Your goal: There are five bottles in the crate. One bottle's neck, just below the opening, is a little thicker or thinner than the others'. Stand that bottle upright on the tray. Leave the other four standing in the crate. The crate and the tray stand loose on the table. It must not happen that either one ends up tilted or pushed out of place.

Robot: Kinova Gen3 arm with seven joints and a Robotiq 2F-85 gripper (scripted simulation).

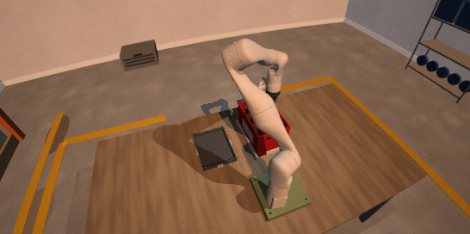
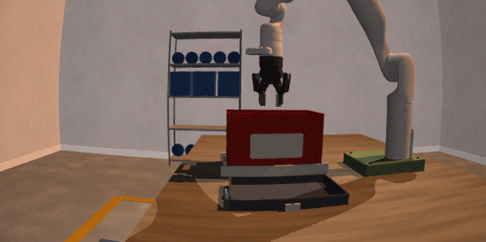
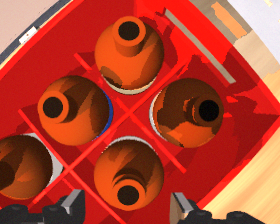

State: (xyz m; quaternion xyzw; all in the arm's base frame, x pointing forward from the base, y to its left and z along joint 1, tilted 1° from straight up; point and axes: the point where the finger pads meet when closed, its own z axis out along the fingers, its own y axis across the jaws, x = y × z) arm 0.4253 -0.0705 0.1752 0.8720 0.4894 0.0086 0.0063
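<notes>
The red crate is 120 mm below my hand, 50 mm to the left of it and 10 mm behind it. Round my hand: dark tray: 330 mm to the left, 190 mm below, 70 mm behind.
</notes>
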